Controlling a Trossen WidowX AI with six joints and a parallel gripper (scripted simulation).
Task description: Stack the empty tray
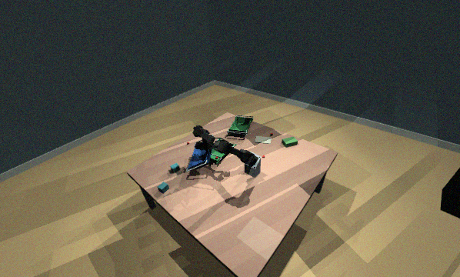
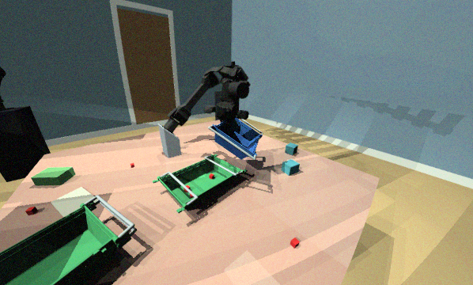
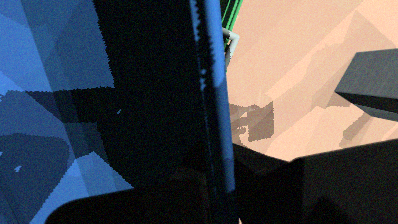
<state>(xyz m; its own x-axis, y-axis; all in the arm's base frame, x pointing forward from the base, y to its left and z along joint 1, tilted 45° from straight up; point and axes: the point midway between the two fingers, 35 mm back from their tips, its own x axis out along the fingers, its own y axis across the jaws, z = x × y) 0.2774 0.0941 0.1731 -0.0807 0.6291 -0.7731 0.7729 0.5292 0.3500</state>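
The blue tray is 6 cm ahead of my gripper tip and 5 cm to the left of it. Round my gripper tip: green block (29 cm behind, 70 cm to the right, 15 cm below); then white sheet (7 cm behind, 59 cm to the right, 17 cm below).
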